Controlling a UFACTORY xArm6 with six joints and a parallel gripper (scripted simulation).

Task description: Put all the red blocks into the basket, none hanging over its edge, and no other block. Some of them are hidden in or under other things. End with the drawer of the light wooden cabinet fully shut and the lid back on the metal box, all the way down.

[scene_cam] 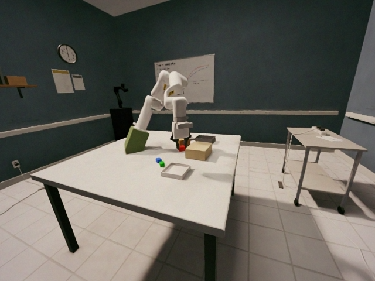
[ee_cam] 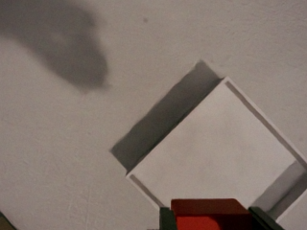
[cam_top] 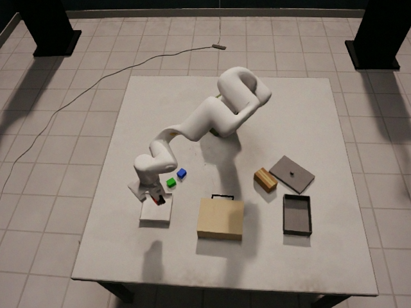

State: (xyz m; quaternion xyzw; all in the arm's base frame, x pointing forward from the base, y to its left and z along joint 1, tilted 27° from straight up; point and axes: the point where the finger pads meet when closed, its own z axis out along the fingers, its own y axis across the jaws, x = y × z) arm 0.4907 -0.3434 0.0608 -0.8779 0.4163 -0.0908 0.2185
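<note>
Right now the white basket is 160 mm below my hand, 30 mm to the right of it and 30 mm behind it. The rest, counted from my hand: blue block: 220 mm behind, 160 mm below, 80 mm to the left; light wooden cabinet: 280 mm to the left, 130 mm below, 30 mm ahead; drawer: 280 mm to the left, 140 mm below, 20 mm ahead.
</note>
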